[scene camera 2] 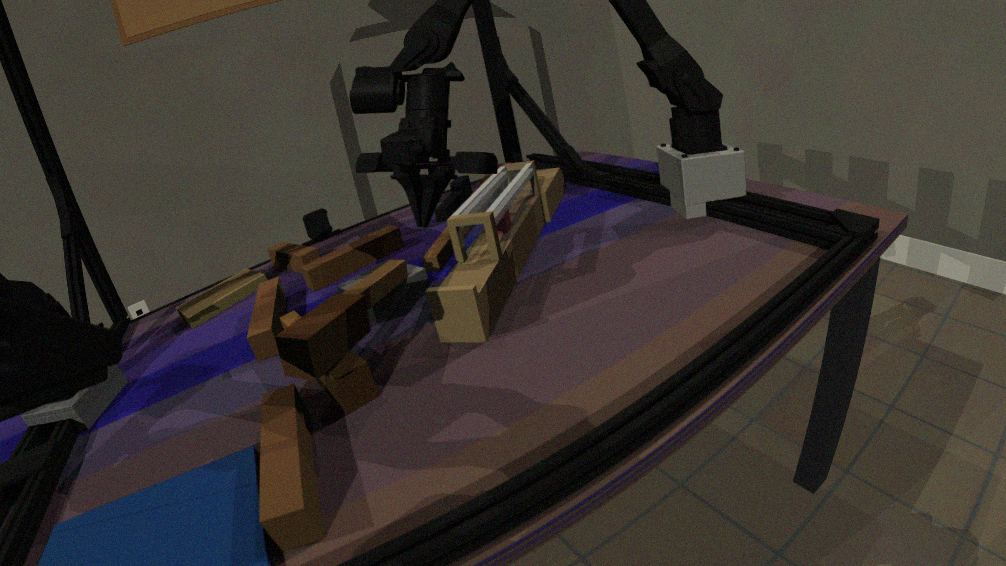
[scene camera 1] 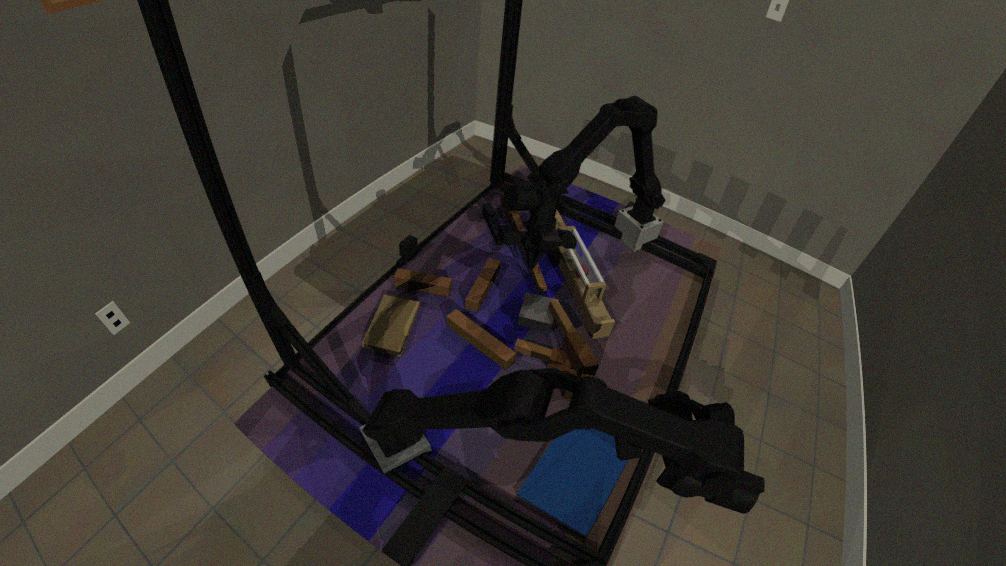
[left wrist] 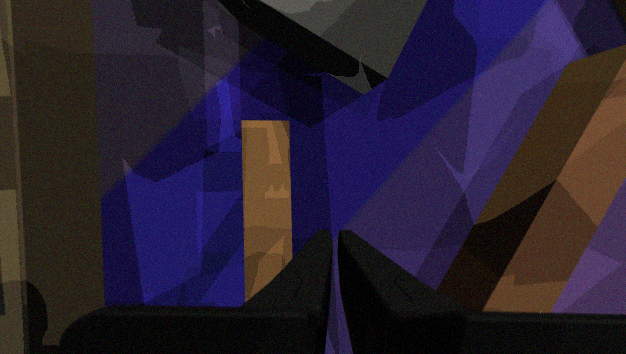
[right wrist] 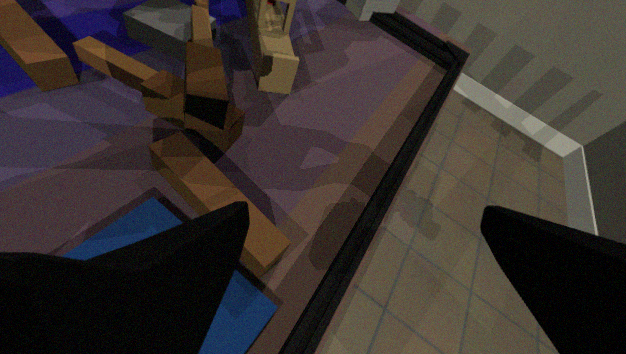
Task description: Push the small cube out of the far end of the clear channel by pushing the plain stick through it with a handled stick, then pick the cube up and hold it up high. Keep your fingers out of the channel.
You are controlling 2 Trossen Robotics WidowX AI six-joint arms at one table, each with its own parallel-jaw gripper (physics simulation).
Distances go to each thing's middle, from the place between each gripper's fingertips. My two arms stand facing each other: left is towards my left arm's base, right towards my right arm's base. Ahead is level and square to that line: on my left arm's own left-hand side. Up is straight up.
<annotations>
I see the blue pad (scene camera 2: 215,507) 17 cm below my right hand, 12 cm to the right of it and 6 cm behind it. Also, from my right hand: grey block (scene camera 2: 414,287) (36 cm behind, 16 cm below, 13 cm to the left); flat tan block (scene camera 1: 389,330) (57 cm behind, 16 cm below, 14 cm to the right); clear channel (scene camera 2: 510,194) (37 cm behind, 30 cm to the left, 10 cm below).
I see my left gripper 9 cm to the right of the clear channel, 8 cm short of it and 2 cm below it. The rest, counted from my left hand: blue pad (39 cm ahead, 32 cm to the right, 4 cm below); grey block (9 cm ahead, 8 cm to the right, 3 cm below); flat tan block (34 cm to the right, 12 cm behind, 4 cm below).
</annotations>
